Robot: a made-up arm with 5 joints.
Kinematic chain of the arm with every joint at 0, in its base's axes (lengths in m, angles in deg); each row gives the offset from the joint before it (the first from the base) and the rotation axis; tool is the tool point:
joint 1: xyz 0 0 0.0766 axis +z
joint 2: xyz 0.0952 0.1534 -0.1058 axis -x
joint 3: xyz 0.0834 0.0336 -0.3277 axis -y
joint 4: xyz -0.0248 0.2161 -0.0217 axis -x
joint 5: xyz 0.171 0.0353 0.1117 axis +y
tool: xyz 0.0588 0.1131 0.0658
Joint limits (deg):
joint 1: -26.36..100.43
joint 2: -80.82..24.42
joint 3: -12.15..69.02
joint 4: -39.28..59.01
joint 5: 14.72..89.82
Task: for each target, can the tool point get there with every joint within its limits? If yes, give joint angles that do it. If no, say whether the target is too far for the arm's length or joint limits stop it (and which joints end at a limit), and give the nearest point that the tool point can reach.
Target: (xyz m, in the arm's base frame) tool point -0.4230 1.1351 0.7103
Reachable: no: too far | nearest point -0.2660 0.7138 0.3585 | short by 0.571 m
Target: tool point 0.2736 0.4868 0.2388
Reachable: yes | joints 5.71 -56.66 26.76 -2.73 23.67
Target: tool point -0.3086 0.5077 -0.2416
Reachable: yes | joints 59.06 15.16 52.42 10.41 51.48
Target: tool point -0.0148 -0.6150 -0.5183
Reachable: no: joint limits stop it (at a limit: joint 1, joint 2, joint 3, joint 4, joint 5) | nearest point -0.3786 0.0055 -0.1854 | short by 0.793 m
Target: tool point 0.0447 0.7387 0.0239
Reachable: yes | joints 29.90 -40.48 -1.28 -6.90 72.15
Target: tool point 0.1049 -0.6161 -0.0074
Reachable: no: joint limits stop it (at a limit: joint 1, joint 2, joint 3, joint 4, joint 5) | nearest point -0.2562 0.0280 0.2221 | short by 0.773 m
